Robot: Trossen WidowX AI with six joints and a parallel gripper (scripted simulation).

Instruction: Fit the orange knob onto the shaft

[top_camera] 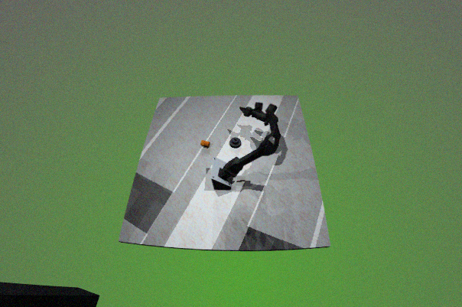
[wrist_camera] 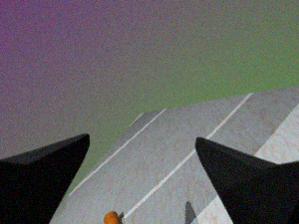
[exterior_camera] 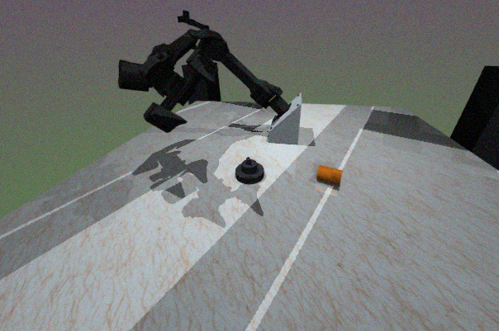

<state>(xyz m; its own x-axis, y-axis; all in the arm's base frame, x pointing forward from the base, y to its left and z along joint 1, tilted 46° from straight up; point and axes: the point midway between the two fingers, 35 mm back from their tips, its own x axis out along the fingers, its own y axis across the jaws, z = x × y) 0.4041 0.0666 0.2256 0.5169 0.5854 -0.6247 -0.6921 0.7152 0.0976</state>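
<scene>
Now: the orange knob 17 cm behind my gripper tip, 26 cm to the left of it and 23 cm below it. The rest, counted from my gripper tip: dark round pedestal: 12 cm behind, 4 cm to the left, 22 cm below.
</scene>
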